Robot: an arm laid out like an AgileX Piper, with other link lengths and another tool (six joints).
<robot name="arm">
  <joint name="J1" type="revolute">
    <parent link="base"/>
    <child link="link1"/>
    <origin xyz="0 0 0.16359"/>
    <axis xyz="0 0 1"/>
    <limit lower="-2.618" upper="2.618"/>
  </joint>
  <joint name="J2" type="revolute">
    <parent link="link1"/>
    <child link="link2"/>
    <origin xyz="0 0 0"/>
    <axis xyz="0 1 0"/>
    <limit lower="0" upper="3.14"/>
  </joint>
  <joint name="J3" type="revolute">
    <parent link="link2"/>
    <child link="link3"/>
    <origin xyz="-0.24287 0 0.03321"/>
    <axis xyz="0 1 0"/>
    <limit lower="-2.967" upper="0"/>
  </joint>
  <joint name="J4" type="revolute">
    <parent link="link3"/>
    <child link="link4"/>
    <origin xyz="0.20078 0 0.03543"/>
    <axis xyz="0.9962 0 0.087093"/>
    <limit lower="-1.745" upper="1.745"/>
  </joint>
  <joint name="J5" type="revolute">
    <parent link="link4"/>
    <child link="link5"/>
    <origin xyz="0 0 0"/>
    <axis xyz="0 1 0"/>
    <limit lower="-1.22" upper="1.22"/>
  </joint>
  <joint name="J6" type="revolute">
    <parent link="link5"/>
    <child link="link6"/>
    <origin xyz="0.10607 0 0.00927"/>
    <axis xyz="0.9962 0 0.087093"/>
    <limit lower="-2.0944" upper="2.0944"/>
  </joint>
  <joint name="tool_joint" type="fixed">
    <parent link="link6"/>
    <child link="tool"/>
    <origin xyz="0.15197 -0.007 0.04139" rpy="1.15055 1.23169 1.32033"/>
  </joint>
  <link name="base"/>
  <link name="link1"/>
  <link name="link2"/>
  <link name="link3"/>
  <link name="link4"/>
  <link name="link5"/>
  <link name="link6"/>
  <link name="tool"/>
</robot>
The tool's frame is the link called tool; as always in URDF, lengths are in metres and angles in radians.
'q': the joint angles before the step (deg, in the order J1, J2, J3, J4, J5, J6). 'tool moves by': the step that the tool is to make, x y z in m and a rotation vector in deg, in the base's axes. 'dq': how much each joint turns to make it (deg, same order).
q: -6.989, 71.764, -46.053, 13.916, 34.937, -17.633
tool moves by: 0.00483, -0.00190, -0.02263, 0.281, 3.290, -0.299
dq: 0.000, 5.102, -0.390, 0.046, -1.449, -0.049
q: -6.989, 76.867, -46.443, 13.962, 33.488, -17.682
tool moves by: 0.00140, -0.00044, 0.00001, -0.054, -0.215, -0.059
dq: -0.001, 0.206, -0.003, 0.061, -0.426, -0.072
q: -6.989, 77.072, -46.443, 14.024, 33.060, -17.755
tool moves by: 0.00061, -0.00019, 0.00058, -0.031, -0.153, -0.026
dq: 0.001, 0.001, -0.045, -0.002, -0.116, 0.003
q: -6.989, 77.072, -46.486, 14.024, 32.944, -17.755
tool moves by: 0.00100, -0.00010, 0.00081, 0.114, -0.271, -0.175
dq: 0.000, 0.000, -0.002, 0.160, -0.269, 0.056
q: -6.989, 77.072, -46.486, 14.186, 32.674, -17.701
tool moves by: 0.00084, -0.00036, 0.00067, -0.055, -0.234, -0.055
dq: -0.002, 0.000, 0.000, 0.001, -0.247, -0.002
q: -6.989, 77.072, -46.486, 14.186, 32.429, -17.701
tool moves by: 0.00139, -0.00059, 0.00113, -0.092, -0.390, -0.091
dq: 0.000, -0.001, 0.000, -0.002, -0.410, 0.002
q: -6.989, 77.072, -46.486, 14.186, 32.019, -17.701
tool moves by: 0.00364, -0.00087, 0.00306, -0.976, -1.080, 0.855
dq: 0.000, -0.001, 0.000, 0.000, -1.054, -1.318
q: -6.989, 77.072, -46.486, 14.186, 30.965, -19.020
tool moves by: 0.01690, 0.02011, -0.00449, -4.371, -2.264, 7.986
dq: 3.808, 3.429, 0.000, 0.470, -5.432, -6.897
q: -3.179, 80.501, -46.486, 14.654, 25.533, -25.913
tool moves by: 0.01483, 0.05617, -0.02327, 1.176, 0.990, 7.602
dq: 8.608, 7.742, -1.533, 4.672, -5.079, -3.391
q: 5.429, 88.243, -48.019, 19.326, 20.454, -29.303
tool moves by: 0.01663, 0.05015, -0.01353, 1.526, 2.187, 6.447
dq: 5.701, 8.448, -7.673, 3.949, 1.696, -3.113
